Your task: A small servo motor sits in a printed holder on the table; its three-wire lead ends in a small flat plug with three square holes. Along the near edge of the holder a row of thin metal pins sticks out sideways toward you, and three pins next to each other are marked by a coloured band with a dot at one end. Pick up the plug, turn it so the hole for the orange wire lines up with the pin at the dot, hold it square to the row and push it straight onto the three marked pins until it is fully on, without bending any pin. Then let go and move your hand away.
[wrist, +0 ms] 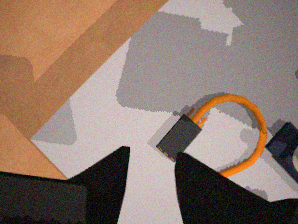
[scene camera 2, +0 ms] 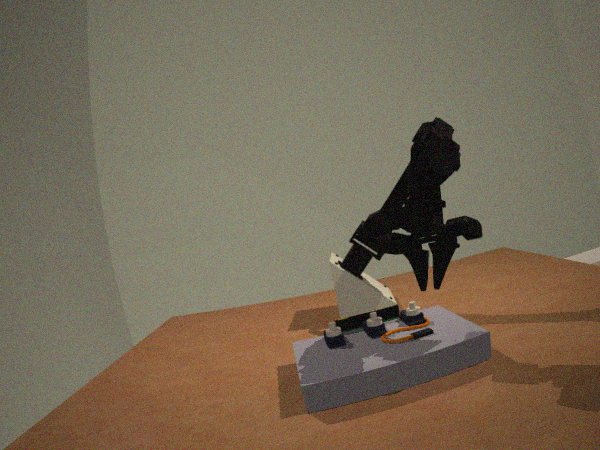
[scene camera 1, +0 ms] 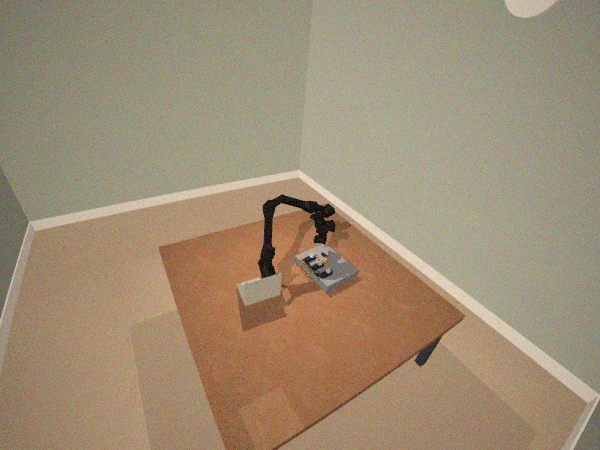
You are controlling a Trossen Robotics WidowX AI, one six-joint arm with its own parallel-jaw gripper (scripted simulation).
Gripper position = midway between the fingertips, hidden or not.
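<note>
My gripper (scene camera 2: 430,290) (wrist: 152,158), in view.
</note>
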